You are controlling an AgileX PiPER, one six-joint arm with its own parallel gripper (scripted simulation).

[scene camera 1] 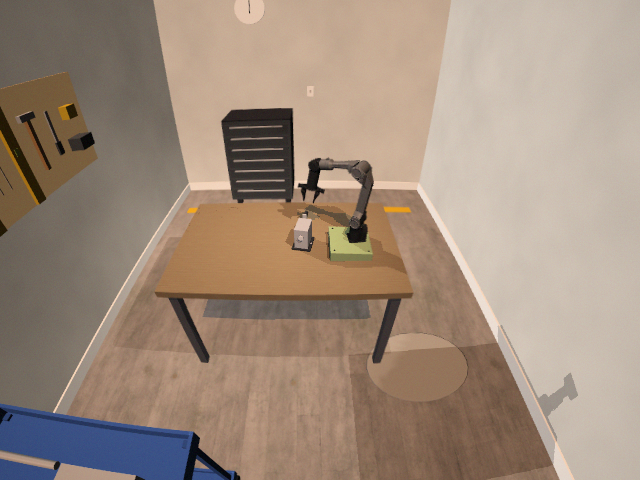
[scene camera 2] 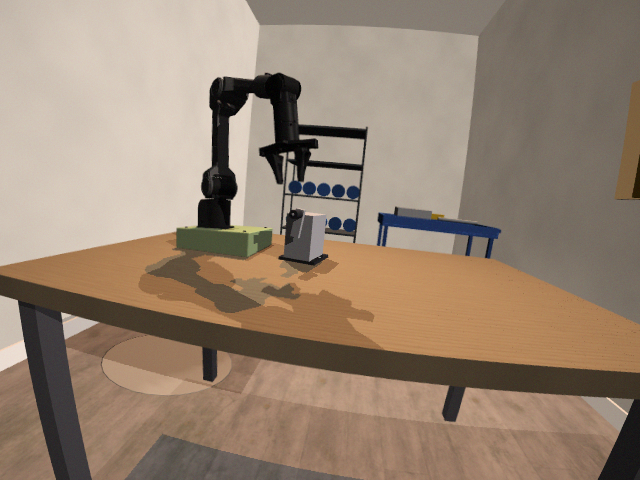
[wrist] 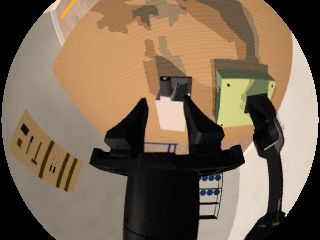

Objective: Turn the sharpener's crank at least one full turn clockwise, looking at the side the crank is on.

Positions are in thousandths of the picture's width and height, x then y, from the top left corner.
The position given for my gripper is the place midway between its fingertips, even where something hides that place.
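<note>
You'd find my gripper (scene camera 2: 454,380) in that scene camera. The wrist camera has my gripper (wrist: 517,427) as well, and there's a sharpener (wrist: 533,465) there too.
</note>
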